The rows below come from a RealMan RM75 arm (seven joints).
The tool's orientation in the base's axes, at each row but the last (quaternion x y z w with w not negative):
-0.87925 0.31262 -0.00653 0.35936
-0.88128 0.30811 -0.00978 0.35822
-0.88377 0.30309 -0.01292 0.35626
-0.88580 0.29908 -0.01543 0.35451
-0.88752 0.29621 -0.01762 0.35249
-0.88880 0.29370 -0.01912 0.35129
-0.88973 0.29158 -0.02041 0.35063
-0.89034 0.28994 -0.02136 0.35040
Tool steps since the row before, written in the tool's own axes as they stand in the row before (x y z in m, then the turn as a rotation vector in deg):
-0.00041 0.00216 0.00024 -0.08 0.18 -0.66
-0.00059 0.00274 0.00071 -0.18 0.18 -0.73
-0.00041 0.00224 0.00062 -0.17 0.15 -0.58
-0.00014 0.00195 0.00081 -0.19 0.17 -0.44
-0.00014 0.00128 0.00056 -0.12 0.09 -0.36
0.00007 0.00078 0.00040 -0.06 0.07 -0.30
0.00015 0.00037 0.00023 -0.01 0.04 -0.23
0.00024 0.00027 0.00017 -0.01 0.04 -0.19
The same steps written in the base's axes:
-0.00145 -0.00080 -0.00146 -0.32 -0.47 0.39
-0.00178 -0.00075 -0.00215 -0.42 -0.46 0.46
-0.00137 -0.00065 -0.00181 -0.36 -0.35 0.37
-0.00093 -0.00053 -0.00182 -0.35 -0.27 0.26
-0.00064 -0.00032 -0.00121 -0.23 -0.21 0.23
-0.00024 -0.00025 -0.00081 -0.16 -0.19 0.19
-0.00001 -0.00016 -0.00043 -0.08 -0.16 0.15
0.00011 -0.00018 -0.00034 -0.07 -0.13 0.12

